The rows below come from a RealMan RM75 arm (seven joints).
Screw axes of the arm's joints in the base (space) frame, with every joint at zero. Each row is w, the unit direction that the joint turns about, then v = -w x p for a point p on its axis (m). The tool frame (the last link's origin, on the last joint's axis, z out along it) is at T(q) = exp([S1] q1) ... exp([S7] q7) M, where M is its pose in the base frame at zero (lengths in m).
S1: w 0 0 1 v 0 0 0
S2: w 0 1 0 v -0.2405 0 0
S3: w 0 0 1 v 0 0 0
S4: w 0 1 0 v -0.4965 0 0
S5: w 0 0 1 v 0 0 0
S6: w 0 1 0 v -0.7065 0 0
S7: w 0 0 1 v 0 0 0
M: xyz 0 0 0.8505 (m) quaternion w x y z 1 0 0 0
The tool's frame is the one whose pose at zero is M.
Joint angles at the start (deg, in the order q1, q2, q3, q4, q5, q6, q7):
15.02 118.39 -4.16 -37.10 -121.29 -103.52 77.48
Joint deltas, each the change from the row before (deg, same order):
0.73 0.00 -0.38 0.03 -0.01 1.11 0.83
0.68 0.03 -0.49 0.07 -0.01 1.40 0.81
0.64 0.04 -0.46 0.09 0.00 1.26 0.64
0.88 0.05 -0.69 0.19 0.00 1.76 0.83
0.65 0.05 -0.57 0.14 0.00 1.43 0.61
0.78 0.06 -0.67 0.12 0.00 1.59 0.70
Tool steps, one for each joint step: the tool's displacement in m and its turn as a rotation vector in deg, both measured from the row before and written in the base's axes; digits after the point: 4 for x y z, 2 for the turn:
-0.0009 0.0060 -0.0008 -0.33 -0.04 -0.48
-0.0004 0.0061 -0.0013 -0.33 -0.16 -0.70
-0.0006 0.0056 -0.0014 -0.27 -0.18 -0.54
-0.0010 0.0077 -0.0021 -0.39 -0.27 -0.71
-0.0006 0.0058 -0.0017 -0.28 -0.28 -0.59
-0.0011 0.0068 -0.0019 -0.31 -0.35 -0.59

